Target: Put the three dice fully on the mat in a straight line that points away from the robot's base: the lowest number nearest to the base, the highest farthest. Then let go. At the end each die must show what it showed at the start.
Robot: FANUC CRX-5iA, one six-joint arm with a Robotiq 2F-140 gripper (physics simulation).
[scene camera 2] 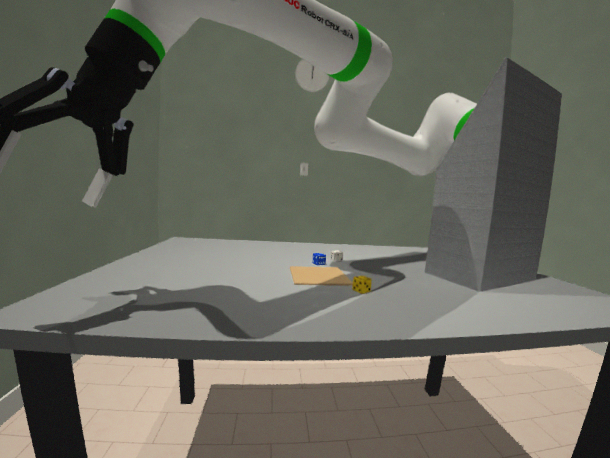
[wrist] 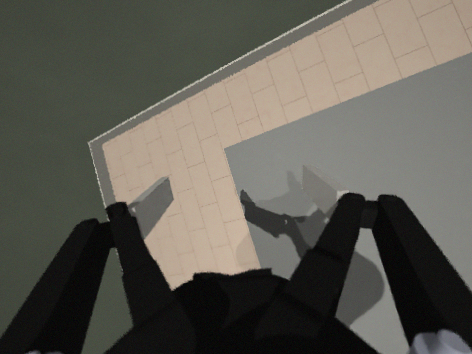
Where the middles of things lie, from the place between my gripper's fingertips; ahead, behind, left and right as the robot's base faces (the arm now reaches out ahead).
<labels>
The tan mat (scene camera 2: 301, 275) is 47 cm behind my hand, 23 cm to the right of it and 18 cm below it.
</labels>
